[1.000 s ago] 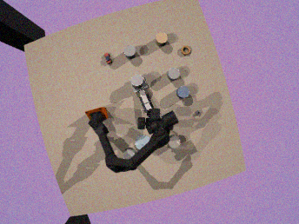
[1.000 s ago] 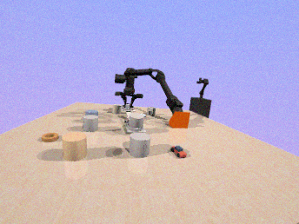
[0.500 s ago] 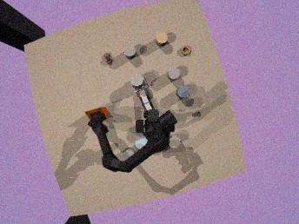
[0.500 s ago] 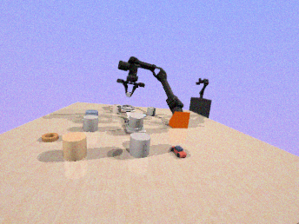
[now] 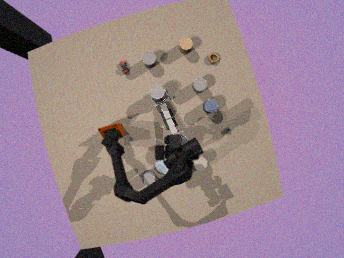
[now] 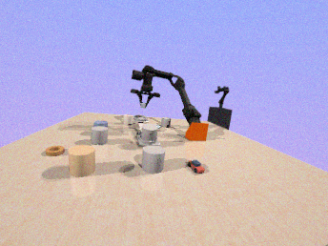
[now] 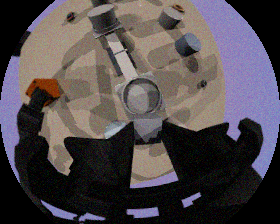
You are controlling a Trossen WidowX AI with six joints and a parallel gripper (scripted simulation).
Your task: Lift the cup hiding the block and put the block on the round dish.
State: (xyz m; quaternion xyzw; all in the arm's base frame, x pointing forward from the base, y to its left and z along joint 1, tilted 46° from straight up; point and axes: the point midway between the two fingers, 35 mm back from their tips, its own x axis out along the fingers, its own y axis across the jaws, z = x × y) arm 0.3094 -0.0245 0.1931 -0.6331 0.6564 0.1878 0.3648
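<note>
The round light-blue dish is 90 mm behind my gripper tip, 80 mm to the right of it and 150 mm below it. The rest, counted from my gripper tip: cream cup (80 mm ahead, 130 mm to the right, 110 mm below); balance beam (150 mm to the left, 110 mm below); pale bluish block (10 mm above).
</note>
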